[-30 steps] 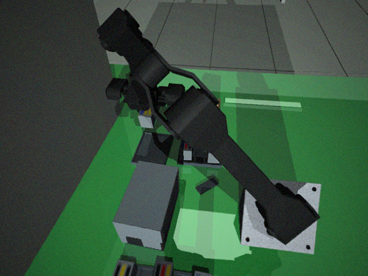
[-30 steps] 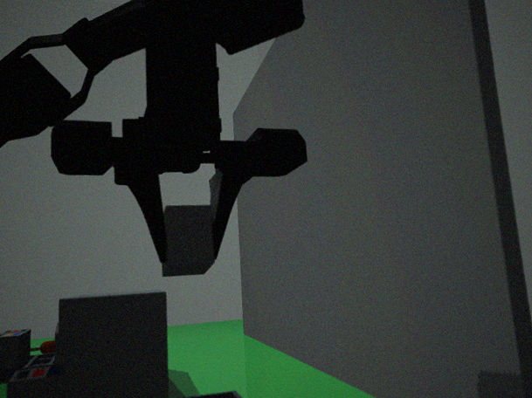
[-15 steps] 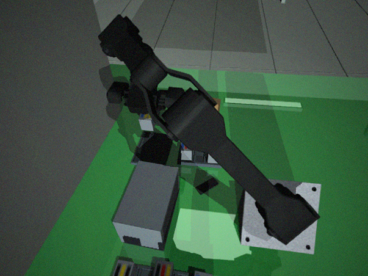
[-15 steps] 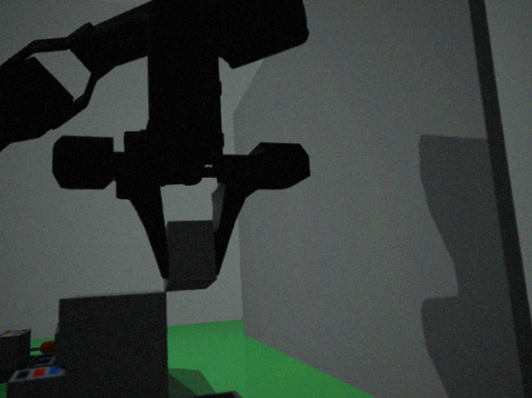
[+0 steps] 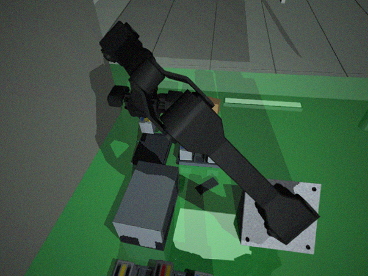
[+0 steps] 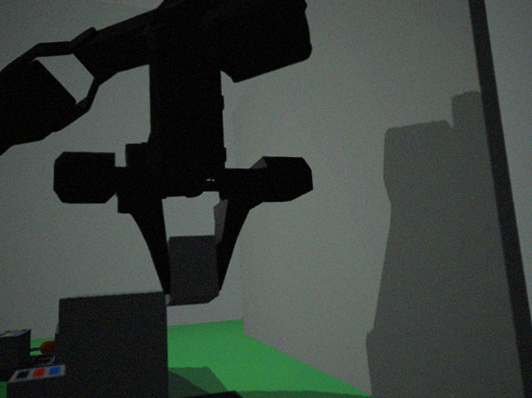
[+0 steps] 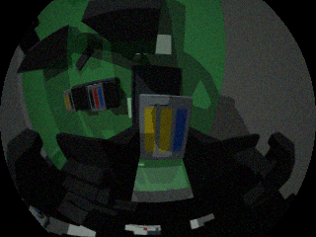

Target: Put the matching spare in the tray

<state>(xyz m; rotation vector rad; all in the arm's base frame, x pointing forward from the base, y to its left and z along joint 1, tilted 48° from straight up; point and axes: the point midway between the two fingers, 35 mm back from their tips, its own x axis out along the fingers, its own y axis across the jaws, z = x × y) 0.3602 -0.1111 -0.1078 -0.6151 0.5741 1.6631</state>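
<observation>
My gripper tip is 100 mm above the dark tray and 10 mm to the right of it. The rest, counted from my gripper tip: black tape roll: 120 mm to the right, 80 mm below, 80 mm behind; then black rack: 150 mm behind, 90 mm below, 10 mm to the left; then spare: 30 mm above, 10 mm to the left.
</observation>
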